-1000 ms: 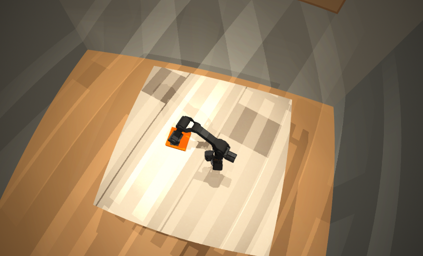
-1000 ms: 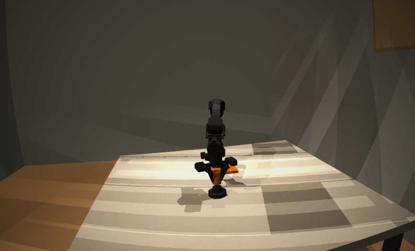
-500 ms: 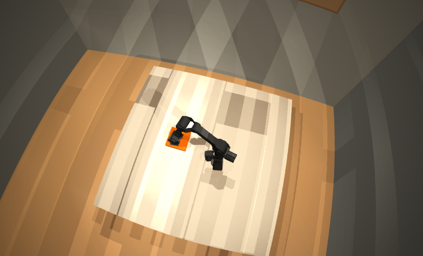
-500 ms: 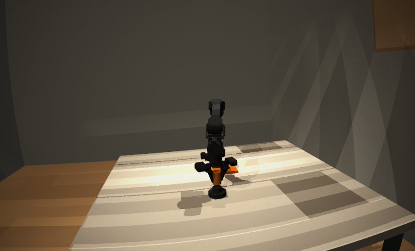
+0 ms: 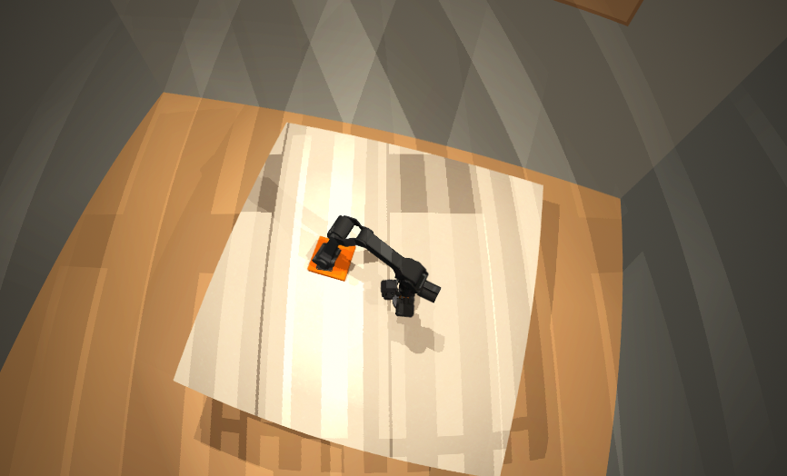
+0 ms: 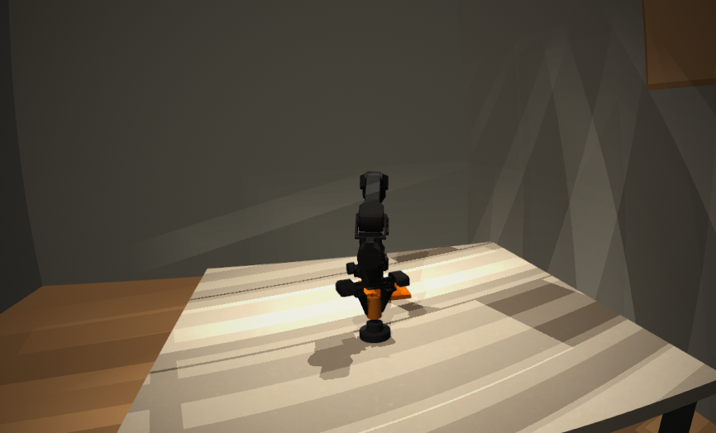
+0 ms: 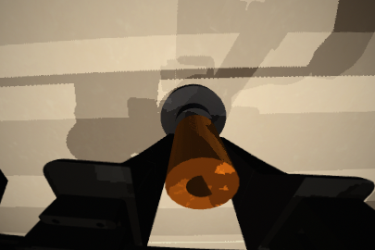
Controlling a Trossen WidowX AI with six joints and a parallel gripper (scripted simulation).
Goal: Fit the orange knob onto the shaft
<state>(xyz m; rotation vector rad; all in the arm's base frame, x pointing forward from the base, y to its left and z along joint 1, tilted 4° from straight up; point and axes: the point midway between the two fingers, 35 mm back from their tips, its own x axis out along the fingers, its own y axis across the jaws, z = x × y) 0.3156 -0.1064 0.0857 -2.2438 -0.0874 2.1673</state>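
Right now the orange knob is 20 mm above my gripper tip. From my gripper tip the other things lie so: dark round pedestal: 40 mm below.
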